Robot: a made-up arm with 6 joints. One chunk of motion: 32 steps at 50 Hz.
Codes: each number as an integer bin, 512 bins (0 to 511) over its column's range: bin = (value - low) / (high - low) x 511, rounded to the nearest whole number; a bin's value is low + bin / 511 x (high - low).
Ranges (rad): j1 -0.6..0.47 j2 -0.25..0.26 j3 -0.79..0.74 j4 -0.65..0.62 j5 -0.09..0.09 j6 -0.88..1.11
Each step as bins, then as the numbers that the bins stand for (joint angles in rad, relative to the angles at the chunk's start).
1 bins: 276 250 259 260 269 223
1 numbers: -0.0221 -0.0005 -0.0145 -0.0038 0.0048 -0.0116
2 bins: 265 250 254 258 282 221
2 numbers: -0.0451 -0.0005 -0.0295 -0.0088 0.0093 -0.0194
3 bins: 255 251 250 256 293 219
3 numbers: -0.0660 0.0005 -0.0415 -0.0138 0.0132 -0.0271
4 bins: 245 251 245 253 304 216
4 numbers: -0.0870 0.0005 -0.0564 -0.0212 0.0171 -0.0388
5 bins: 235 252 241 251 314 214
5 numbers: -0.1079 0.0015 -0.0684 -0.0262 0.0206 -0.0466
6 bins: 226 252 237 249 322 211
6 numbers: -0.1268 0.0015 -0.0804 -0.0312 0.0234 -0.0583
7 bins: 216 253 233 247 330 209
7 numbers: -0.1477 0.0025 -0.0924 -0.0361 0.0262 -0.0661
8 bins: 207 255 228 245 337 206
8 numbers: -0.1666 0.0045 -0.1073 -0.0411 0.0287 -0.0778
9 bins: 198 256 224 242 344 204
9 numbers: -0.1854 0.0055 -0.1193 -0.0486 0.0312 -0.0856
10 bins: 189 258 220 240 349 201
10 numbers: -0.2042 0.0075 -0.1313 -0.0535 0.0329 -0.0972
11 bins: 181 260 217 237 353 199
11 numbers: -0.2210 0.0095 -0.1403 -0.0610 0.0343 -0.1050
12 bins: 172 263 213 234 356 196
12 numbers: -0.2398 0.0125 -0.1523 -0.0684 0.0354 -0.1167
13 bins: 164 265 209 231 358 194
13 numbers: -0.2566 0.0145 -0.1642 -0.0759 0.0361 -0.1245
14 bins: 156 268 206 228 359 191
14 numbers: -0.2733 0.0175 -0.1732 -0.0833 0.0365 -0.1362
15 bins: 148 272 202 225 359 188
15 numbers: -0.2901 0.0215 -0.1852 -0.0908 0.0365 -0.1479
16 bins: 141 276 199 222 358 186
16 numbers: -0.3048 0.0255 -0.1942 -0.0983 0.0361 -0.1557
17 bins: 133 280 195 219 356 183
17 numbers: -0.3215 0.0295 -0.2061 -0.1057 0.0354 -0.1673
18 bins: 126 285 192 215 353 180
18 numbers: -0.3362 0.0344 -0.2151 -0.1157 0.0343 -0.1790
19 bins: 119 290 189 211 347 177
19 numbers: -0.3508 0.0394 -0.2241 -0.1256 0.0322 -0.1907
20 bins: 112 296 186 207 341 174
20 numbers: -0.3655 0.0454 -0.2331 -0.1355 0.0301 -0.2024
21 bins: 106 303 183 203 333 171
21 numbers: -0.3780 0.0524 -0.2421 -0.1455 0.0273 -0.2141
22 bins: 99 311 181 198 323 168
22 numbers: -0.3927 0.0604 -0.2481 -0.1579 0.0238 -0.2258
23 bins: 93 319 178 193 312 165
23 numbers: -0.4053 0.0684 -0.2570 -0.1703 0.0199 -0.2374
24 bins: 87 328 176 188 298 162
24 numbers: -0.4178 0.0774 -0.2630 -0.1828 0.0150 -0.2491
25 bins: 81 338 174 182 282 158
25 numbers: -0.4304 0.0873 -0.2690 -0.1977 0.0093 -0.2647
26 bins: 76 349 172 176 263 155
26 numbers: -0.4409 0.0983 -0.2750 -0.2126 0.0026 -0.2764
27 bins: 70 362 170 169 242 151
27 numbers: -0.4534 0.1113 -0.2810 -0.2300 -0.0048 -0.2920
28 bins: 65 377 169 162 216 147
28 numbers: -0.4639 0.1263 -0.2840 -0.2474 -0.0139 -0.3075
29 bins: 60 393 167 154 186 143
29 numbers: -0.4744 0.1422 -0.2900 -0.2673 -0.0245 -0.3231
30 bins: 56 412 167 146 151 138
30 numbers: -0.4827 0.1612 -0.2900 -0.2871 -0.0368 -0.3426
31 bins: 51 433 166 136 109 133
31 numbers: -0.4932 0.1822 -0.2930 -0.3120 -0.0516 -0.3621
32 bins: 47 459 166 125 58 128
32 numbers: -0.5016 0.2081 -0.2930 -0.3393 -0.0696 -0.3815
